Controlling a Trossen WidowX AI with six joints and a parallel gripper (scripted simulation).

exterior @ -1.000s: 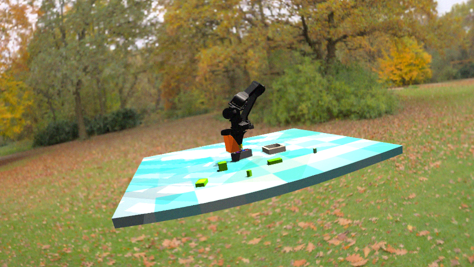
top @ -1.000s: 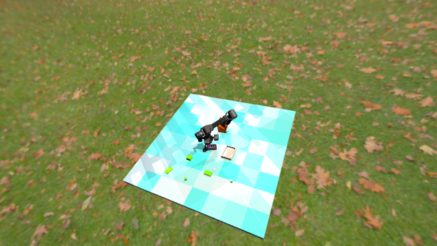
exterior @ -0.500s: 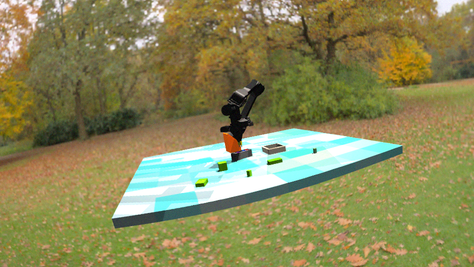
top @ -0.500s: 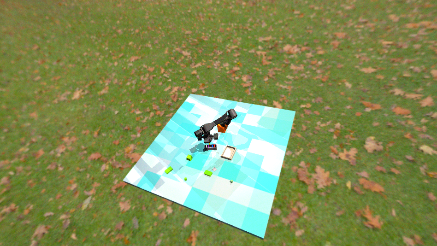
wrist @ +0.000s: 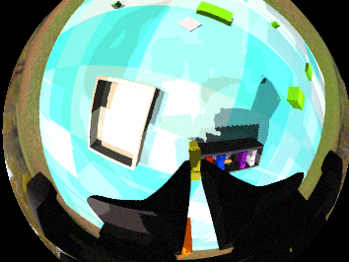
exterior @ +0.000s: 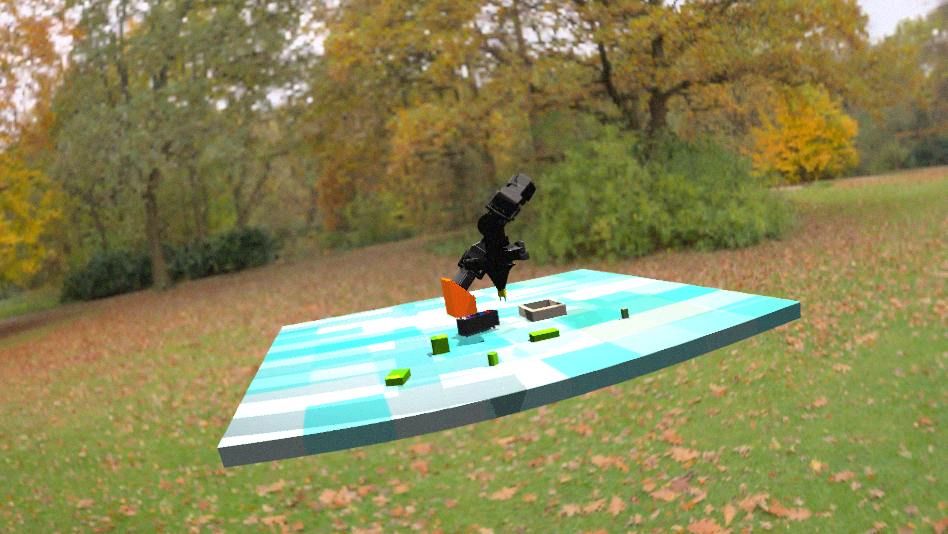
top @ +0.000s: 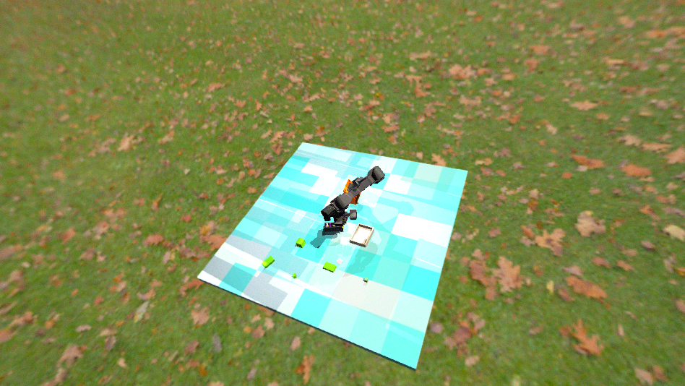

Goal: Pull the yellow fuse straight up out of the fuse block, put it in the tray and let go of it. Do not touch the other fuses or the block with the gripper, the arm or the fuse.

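My gripper tip is now 11 cm to the right of the pale tray and 9 cm above it. Round my gripper tip: cube 24 cm to the right, 13 cm ahead, 7 cm below.
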